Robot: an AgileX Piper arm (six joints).
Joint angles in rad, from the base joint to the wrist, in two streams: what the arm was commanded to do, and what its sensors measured. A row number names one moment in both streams.
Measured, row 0:
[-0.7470, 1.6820, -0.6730, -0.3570, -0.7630, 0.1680]
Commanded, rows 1 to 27:
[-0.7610, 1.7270, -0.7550, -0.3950, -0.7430, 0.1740]
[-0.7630, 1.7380, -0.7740, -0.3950, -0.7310, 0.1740]
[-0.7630, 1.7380, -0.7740, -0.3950, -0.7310, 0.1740]
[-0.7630, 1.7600, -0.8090, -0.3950, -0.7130, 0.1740]
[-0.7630, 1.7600, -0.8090, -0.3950, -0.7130, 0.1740]
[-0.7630, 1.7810, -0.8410, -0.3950, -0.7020, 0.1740]
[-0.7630, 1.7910, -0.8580, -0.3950, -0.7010, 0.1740]
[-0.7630, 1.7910, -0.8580, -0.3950, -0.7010, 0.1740]
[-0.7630, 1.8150, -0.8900, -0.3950, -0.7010, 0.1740]
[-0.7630, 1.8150, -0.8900, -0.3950, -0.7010, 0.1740]
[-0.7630, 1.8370, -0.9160, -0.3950, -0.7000, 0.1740]
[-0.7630, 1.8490, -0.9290, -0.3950, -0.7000, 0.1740]
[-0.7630, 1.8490, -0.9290, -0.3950, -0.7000, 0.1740]
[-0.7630, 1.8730, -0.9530, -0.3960, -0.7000, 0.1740]
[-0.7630, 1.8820, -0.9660, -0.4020, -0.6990, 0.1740]
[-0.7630, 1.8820, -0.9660, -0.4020, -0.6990, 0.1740]
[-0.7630, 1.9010, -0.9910, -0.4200, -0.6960, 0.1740]
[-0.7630, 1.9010, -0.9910, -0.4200, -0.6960, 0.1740]
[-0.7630, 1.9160, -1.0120, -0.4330, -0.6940, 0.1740]
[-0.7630, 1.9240, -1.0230, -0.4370, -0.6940, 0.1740]
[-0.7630, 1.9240, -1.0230, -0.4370, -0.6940, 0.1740]
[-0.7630, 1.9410, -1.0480, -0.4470, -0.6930, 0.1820]
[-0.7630, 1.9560, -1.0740, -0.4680, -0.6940, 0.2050]
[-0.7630, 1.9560, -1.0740, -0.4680, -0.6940, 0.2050]
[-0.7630, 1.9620, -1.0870, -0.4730, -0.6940, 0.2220]
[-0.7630, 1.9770, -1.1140, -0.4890, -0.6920, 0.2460]
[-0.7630, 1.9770, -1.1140, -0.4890, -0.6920, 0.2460]
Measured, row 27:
[-0.7690, 1.9600, -1.0680, -0.4410, -0.6750, 0.2120]
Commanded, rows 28 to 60:
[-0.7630, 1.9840, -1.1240, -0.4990, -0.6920, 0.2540]
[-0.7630, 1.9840, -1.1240, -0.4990, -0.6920, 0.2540]
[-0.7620, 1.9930, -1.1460, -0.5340, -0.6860, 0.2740]
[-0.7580, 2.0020, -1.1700, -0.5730, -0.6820, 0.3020]
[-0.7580, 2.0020, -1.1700, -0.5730, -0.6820, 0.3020]
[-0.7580, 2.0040, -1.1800, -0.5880, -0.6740, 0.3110]
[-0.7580, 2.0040, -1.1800, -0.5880, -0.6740, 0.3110]
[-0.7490, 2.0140, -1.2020, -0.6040, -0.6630, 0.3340]
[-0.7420, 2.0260, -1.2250, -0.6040, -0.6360, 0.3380]
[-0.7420, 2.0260, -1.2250, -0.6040, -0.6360, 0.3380]
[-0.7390, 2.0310, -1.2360, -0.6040, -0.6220, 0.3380]
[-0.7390, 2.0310, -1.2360, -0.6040, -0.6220, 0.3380]
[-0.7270, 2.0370, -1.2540, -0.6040, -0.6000, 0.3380]
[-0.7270, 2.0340, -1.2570, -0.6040, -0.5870, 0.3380]
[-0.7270, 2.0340, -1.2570, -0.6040, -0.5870, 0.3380]
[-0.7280, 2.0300, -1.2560, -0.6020, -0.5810, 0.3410]
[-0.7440, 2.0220, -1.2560, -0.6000, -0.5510, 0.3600]
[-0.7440, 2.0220, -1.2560, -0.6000, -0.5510, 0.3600]
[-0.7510, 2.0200, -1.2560, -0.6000, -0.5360, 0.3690]
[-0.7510, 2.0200, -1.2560, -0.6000, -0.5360, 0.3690]
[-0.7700, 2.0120, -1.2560, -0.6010, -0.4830, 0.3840]
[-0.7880, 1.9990, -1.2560, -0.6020, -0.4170, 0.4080]
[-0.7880, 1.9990, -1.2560, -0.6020, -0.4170, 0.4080]
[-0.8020, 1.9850, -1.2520, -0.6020, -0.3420, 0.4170]
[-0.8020, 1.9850, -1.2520, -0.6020, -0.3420, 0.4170]
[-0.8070, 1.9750, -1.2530, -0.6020, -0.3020, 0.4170]
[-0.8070, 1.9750, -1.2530, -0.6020, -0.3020, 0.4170]
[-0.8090, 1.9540, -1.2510, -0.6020, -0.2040, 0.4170]
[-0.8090, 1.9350, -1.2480, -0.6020, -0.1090, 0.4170]
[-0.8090, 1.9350, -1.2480, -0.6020, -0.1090, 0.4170]
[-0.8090, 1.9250, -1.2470, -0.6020, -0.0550, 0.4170]
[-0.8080, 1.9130, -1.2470, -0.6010, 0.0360, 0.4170]
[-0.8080, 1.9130, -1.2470, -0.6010, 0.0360, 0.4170]
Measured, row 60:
[-0.8050, 1.9390, -1.2450, -0.5980, -0.0840, 0.4120]
